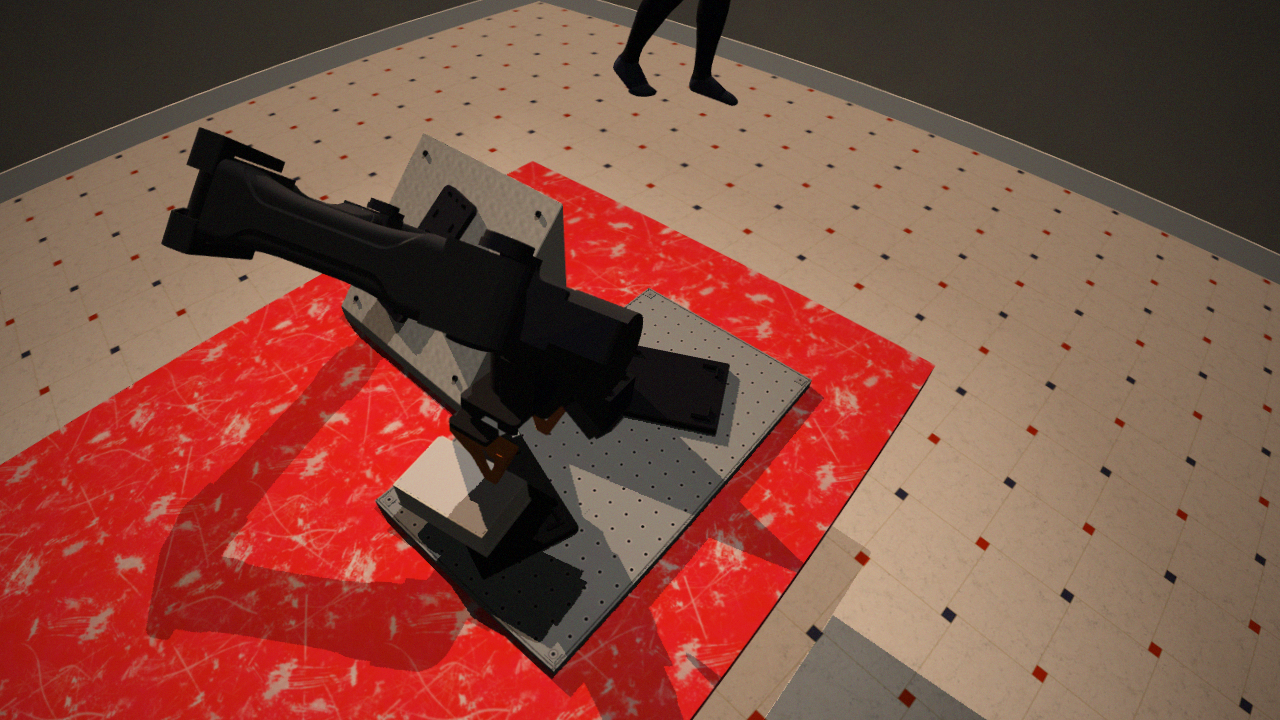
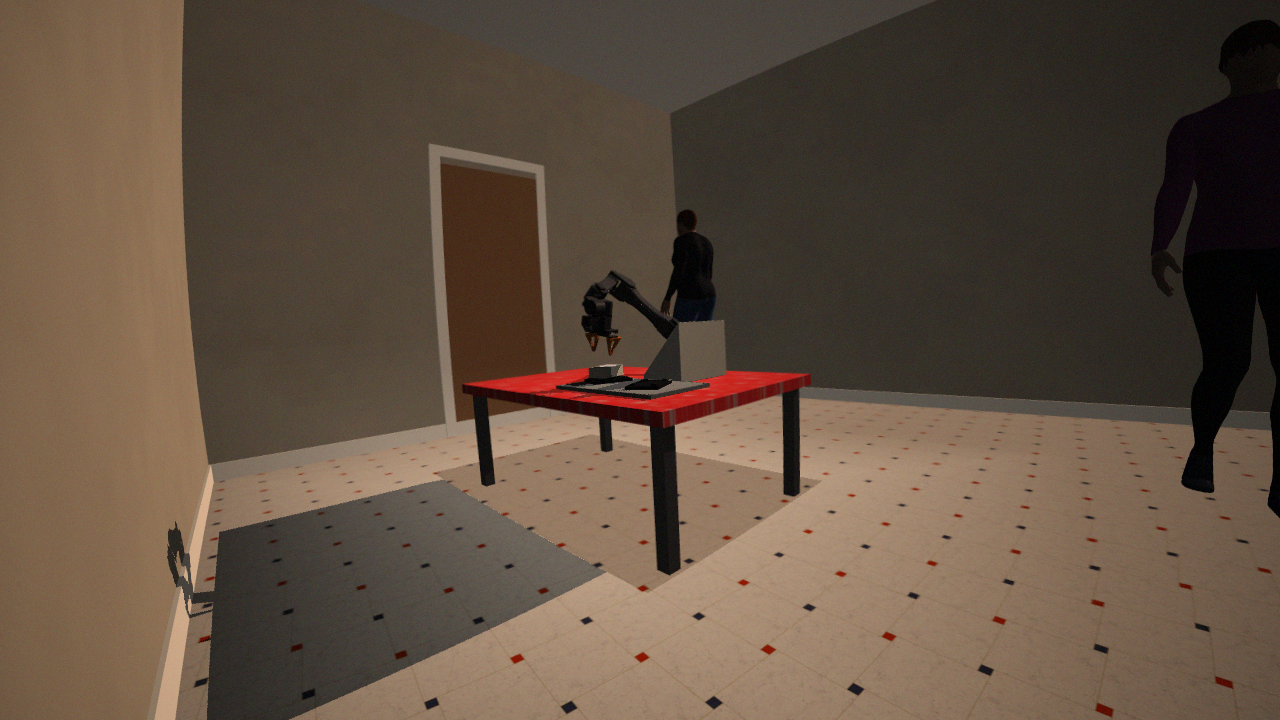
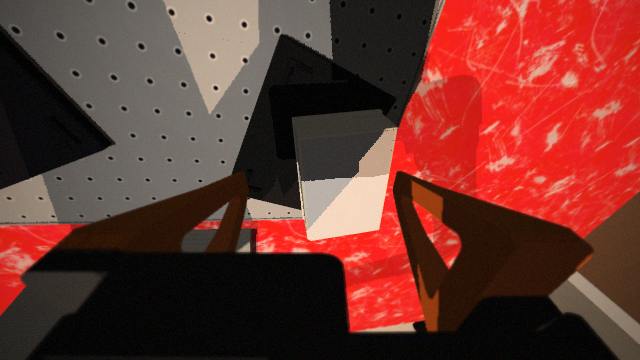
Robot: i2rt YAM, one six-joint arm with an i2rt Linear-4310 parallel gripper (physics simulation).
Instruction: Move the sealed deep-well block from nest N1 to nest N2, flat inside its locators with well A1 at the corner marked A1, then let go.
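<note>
The pale deep-well block rests at one dark nest. It is turned relative to that nest and overhangs one end of it. Whether it is tilted is hard to tell. My gripper is open and empty, with its orange-brown fingertips above the block and apart from it. The other dark nest has no block on it. Nest labels and the A1 mark are not readable, and shadow hides much of the occupied nest.
Both nests are on a grey perforated plate on the red table. A grey wedge-shaped mount stands behind the plate at the arm's base. People stand away from the table.
</note>
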